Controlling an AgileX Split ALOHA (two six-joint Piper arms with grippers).
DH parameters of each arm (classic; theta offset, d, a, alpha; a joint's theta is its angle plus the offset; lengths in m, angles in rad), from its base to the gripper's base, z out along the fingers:
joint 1: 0 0.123 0 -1.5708
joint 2: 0.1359 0 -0.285 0
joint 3: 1.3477 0 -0.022 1.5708
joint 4: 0 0.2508 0 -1.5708
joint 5: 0 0 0.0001 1.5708
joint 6: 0 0.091 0 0
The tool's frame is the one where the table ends.
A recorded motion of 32 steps. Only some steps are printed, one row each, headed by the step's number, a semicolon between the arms.
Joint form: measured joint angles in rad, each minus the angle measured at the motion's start. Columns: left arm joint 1, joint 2, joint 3, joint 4, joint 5, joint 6; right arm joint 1, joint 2, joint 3, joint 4, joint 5, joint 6.
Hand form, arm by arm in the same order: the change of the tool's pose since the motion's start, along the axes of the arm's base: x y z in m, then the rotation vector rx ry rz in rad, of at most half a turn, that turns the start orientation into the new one. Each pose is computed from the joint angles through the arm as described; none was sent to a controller.
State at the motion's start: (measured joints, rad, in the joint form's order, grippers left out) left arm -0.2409 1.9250 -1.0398 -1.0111 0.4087 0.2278; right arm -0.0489 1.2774 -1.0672 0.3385 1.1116 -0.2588
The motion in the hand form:
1: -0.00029 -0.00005 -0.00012 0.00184 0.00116 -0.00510; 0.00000 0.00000 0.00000 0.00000 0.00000 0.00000
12: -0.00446 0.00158 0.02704 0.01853 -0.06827 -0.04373; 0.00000 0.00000 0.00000 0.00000 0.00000 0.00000
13: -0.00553 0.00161 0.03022 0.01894 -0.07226 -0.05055; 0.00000 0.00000 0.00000 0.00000 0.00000 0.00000
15: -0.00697 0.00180 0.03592 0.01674 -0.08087 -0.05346; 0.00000 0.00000 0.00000 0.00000 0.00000 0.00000
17: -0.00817 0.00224 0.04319 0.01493 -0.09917 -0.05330; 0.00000 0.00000 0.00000 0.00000 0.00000 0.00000
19: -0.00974 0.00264 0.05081 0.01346 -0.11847 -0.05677; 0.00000 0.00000 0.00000 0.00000 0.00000 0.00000
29: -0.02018 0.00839 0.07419 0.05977 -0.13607 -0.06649; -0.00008 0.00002 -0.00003 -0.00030 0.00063 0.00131
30: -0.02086 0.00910 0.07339 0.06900 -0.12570 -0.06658; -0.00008 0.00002 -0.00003 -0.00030 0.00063 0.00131
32: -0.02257 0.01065 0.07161 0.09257 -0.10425 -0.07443; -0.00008 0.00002 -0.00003 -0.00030 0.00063 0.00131
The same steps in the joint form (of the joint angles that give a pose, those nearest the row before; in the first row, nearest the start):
1: 0.0000 0.0000 0.0000 0.0047 0.0029 0.0000; 0.0000 0.0000 0.0000 0.0000 0.0000 0.0000
12: 0.0000 -0.0786 0.0000 0.0757 0.0161 -0.0227; 0.0000 0.0000 0.0000 0.0000 0.0000 0.0000
13: 0.0000 -0.0882 0.0000 0.0862 0.0230 -0.0281; 0.0000 0.0000 0.0000 0.0000 0.0000 0.0000
15: 0.0000 -0.1049 0.0000 0.0983 0.0298 -0.0394; 0.0000 0.0000 0.0000 0.0000 0.0000 0.0000
17: 0.0000 -0.1255 0.0000 0.1056 0.0302 -0.0456; 0.0000 0.0000 0.0000 0.0000 0.0000 0.0000
19: 0.0000 -0.1473 0.0000 0.1131 0.0328 -0.0488; 0.0000 0.0000 0.0000 0.0000 0.0000 0.0000
29: 0.0000 -0.2280 0.0000 0.2966 0.0674 -0.2037; 0.0000 0.0000 0.0000 0.0000 0.0010 -0.0011
30: 0.0000 -0.2280 0.0000 0.3233 0.0738 -0.2278; 0.0000 0.0000 0.0000 0.0000 0.0010 -0.0011
32: 0.0000 -0.2280 0.0000 0.3804 0.0911 -0.2711; 0.0000 0.0000 0.0000 0.0000 0.0010 -0.0011

